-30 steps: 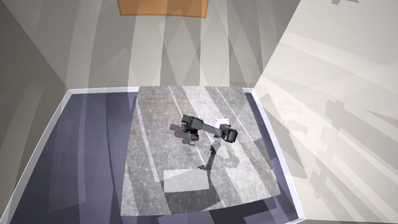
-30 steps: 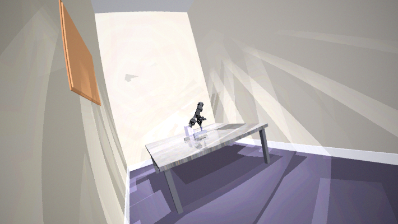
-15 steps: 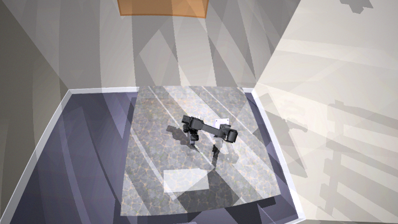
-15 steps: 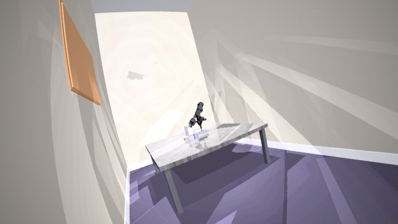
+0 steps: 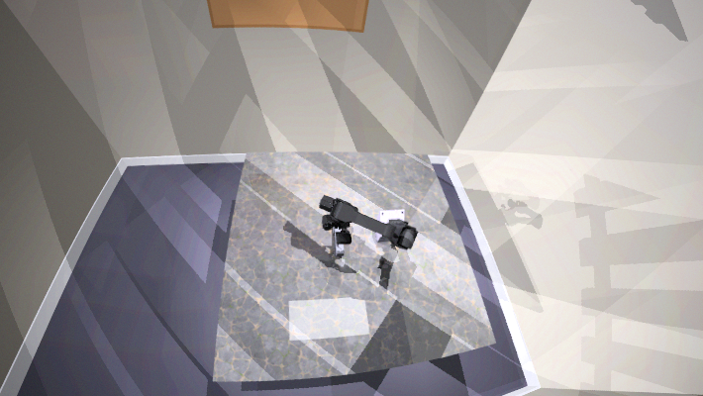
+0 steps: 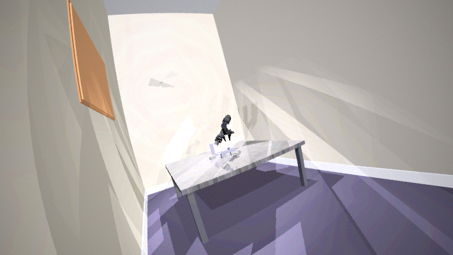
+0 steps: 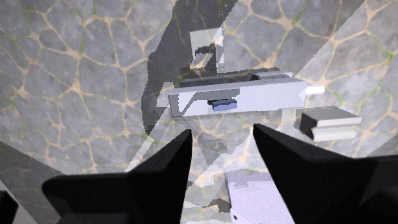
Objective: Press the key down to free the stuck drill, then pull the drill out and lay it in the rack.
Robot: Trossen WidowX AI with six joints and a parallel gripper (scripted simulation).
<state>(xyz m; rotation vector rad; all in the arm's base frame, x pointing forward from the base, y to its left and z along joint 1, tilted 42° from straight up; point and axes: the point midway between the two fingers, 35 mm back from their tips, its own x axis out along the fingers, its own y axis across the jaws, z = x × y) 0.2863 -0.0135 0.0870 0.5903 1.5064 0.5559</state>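
Right now the drill is 11 cm below my gripper tip, 9 cm to the right of it and 1 cm behind it. Also, from my gripper tip: grey key (10 cm below, 1 cm to the right, 1 cm behind); then grey block (20 cm to the right, 14 cm below, 9 cm behind).
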